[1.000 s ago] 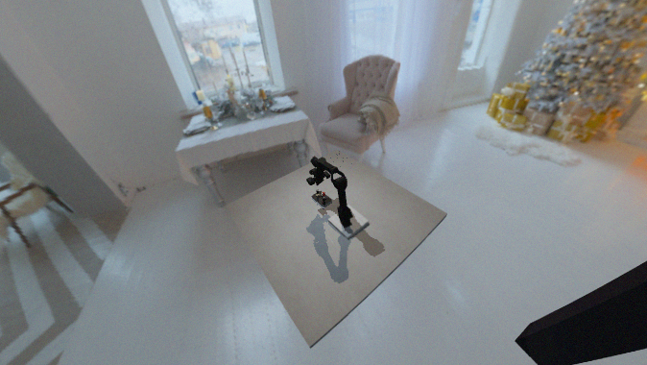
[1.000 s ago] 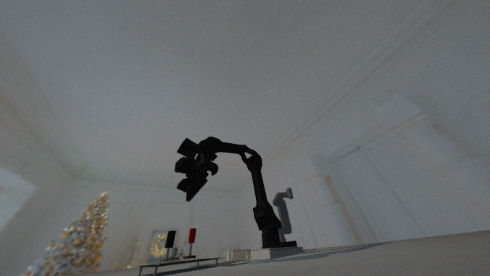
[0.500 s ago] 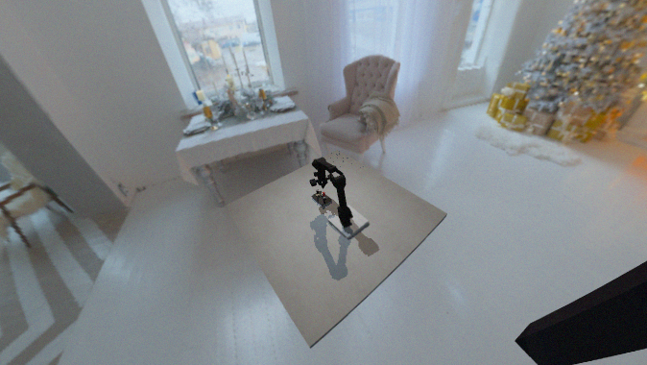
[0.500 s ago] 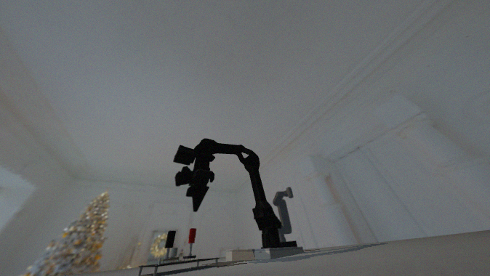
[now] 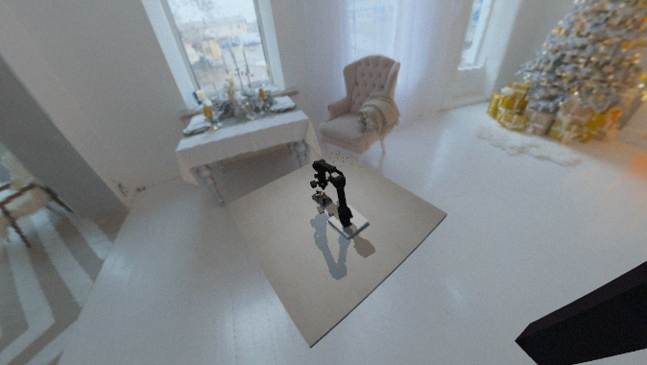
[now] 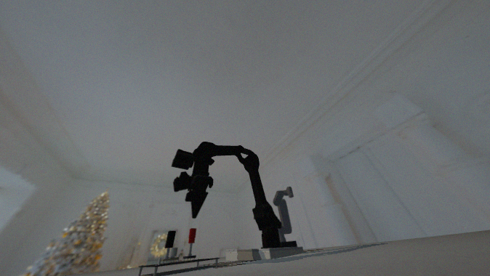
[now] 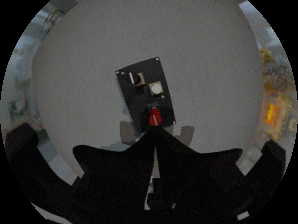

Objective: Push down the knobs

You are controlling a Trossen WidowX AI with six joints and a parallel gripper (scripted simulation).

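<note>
My gripper tip is 4 cm above the red knob. From my gripper tip the other things lie so: black knob: 6 cm ahead, 3 cm to the left, 5 cm below.
</note>
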